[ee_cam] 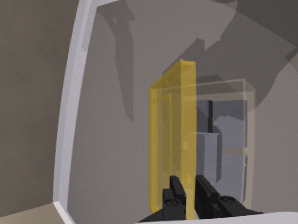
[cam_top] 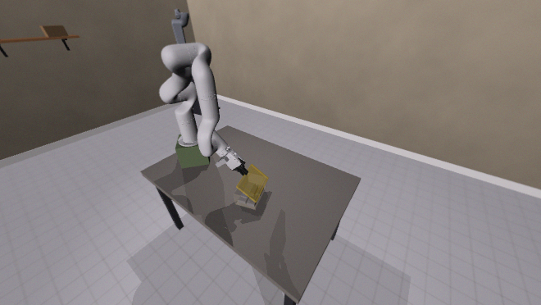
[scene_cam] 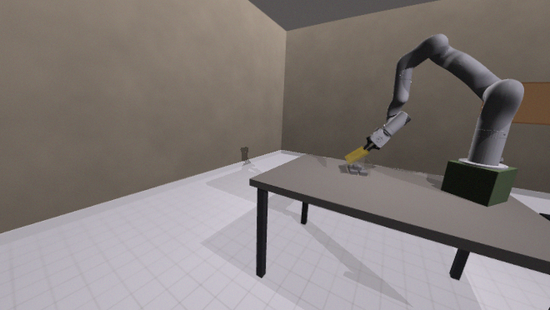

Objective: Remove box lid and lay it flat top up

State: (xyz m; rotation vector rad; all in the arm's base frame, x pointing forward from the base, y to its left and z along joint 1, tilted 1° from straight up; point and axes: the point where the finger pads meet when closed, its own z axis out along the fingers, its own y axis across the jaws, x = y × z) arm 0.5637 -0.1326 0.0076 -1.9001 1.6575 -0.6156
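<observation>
Right now the yellow lid is 7 cm ahead of my hand and 5 cm below it. Also, from my hand: grey box (5 cm ahead, 1 cm to the right, 14 cm below).
</observation>
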